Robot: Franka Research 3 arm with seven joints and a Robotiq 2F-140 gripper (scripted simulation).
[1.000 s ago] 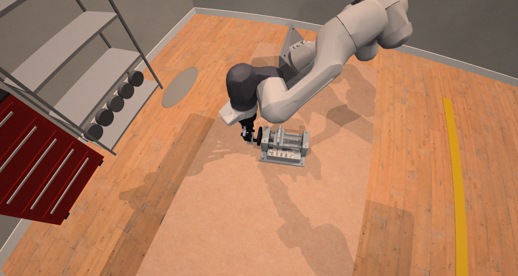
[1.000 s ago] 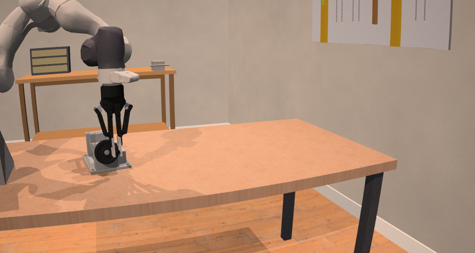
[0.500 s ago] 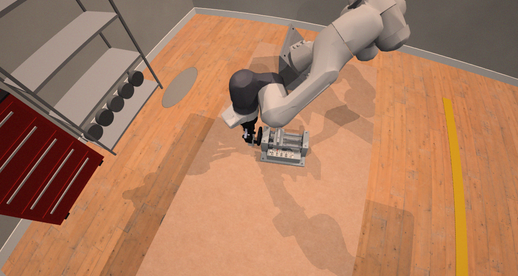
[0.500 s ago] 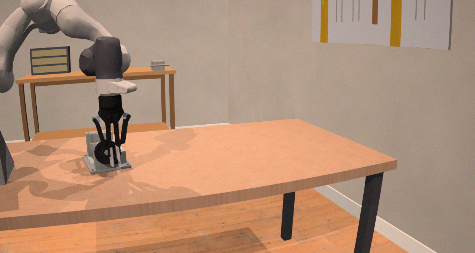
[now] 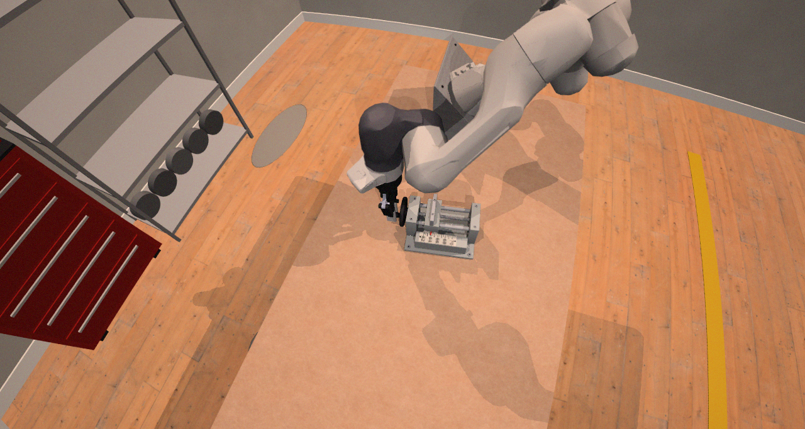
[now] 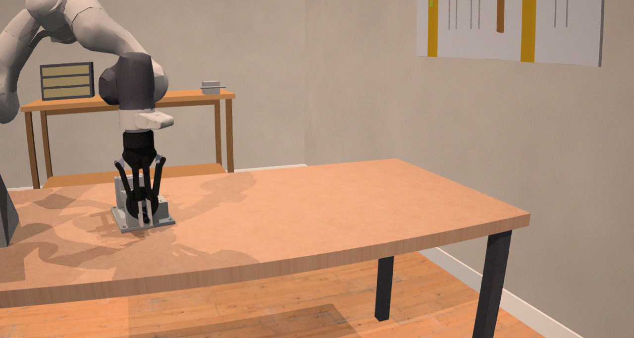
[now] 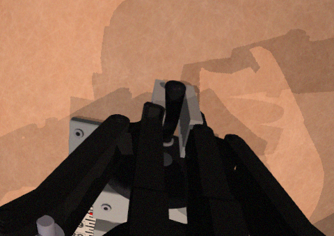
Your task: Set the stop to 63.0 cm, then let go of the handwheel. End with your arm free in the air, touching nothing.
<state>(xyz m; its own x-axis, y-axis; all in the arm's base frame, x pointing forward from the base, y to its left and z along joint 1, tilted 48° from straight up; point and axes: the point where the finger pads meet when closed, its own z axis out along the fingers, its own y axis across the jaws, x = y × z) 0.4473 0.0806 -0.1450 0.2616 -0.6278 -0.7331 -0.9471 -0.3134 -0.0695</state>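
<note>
Right now my hand is 20 mm to the right of the black handwheel and 10 mm above it. From my hand the other things lie so: sliding stop (120 mm to the left, 30 mm above, 20 mm behind).
</note>
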